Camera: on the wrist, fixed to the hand. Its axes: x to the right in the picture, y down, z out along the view.
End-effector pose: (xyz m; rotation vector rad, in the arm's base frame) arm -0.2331 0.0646 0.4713 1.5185 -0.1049 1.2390
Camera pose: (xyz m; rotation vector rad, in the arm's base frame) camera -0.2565 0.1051 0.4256 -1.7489 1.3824 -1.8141
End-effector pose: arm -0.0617 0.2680 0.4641 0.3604 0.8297 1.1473
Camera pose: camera -0.0843 0.2276 0.4179 1.7611 0.2925 2.1678
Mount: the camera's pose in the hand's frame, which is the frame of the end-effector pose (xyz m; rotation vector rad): -0.0222 -0.0309 -0.0532 0.4490 -0.4183 1.5763
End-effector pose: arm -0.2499 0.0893 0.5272 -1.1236 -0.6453 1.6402
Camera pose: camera -0.1873 0.0741 0.5383 0.7971 -0.5600 -2.7802
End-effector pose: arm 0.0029 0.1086 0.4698 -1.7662 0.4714 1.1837
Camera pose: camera 0.0423 0.0749 0.5097 -0.4643 1.8343 2.1194
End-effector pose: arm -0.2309 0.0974 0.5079 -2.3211 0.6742 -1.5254
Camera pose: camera -0.2800 0.1364 0.5265 -0.9936 1.3199 -0.3375
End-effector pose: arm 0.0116 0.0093 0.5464 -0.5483 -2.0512 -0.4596
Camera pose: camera 0.0420 -0.0485 0.5504 -1.7608 -1.3650 1.0678
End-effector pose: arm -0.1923 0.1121 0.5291 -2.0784 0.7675 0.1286
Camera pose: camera -0.2027 0.0939 0.5911 -0.5900 1.7503 1.0684
